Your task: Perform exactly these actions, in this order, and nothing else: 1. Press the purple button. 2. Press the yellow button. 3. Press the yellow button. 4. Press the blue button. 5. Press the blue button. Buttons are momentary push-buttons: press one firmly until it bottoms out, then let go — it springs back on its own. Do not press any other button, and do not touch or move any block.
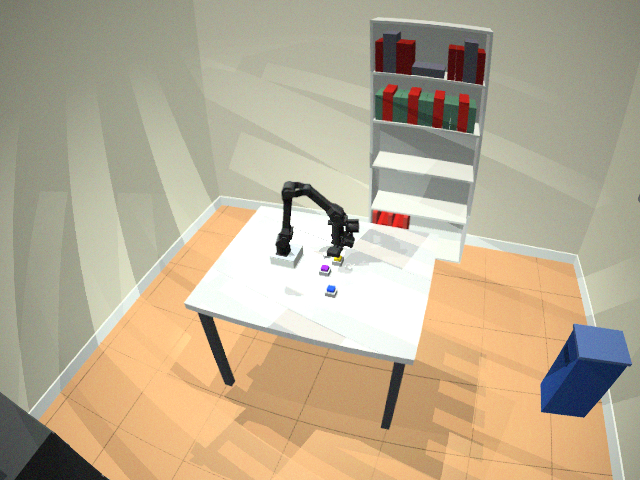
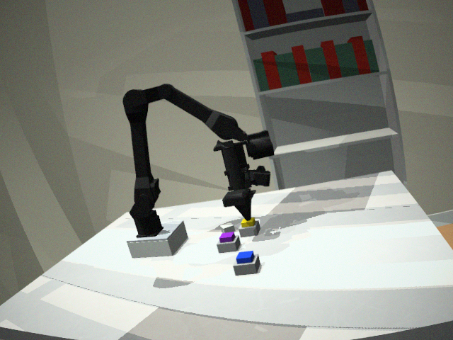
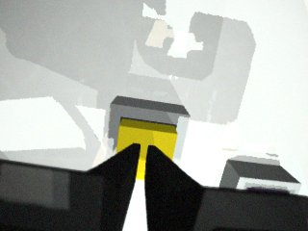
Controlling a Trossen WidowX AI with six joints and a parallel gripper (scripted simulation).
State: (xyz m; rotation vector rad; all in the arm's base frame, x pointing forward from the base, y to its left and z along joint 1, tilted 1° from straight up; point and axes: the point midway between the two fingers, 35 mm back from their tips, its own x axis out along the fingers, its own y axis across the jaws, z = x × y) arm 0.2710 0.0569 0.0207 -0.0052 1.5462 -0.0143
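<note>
The yellow button lies 10 mm below my gripper tip. Round my gripper tip: purple button: 90 mm to the right, 40 mm behind, 10 mm below; then blue button: 220 mm to the right, 30 mm ahead, 10 mm below.
</note>
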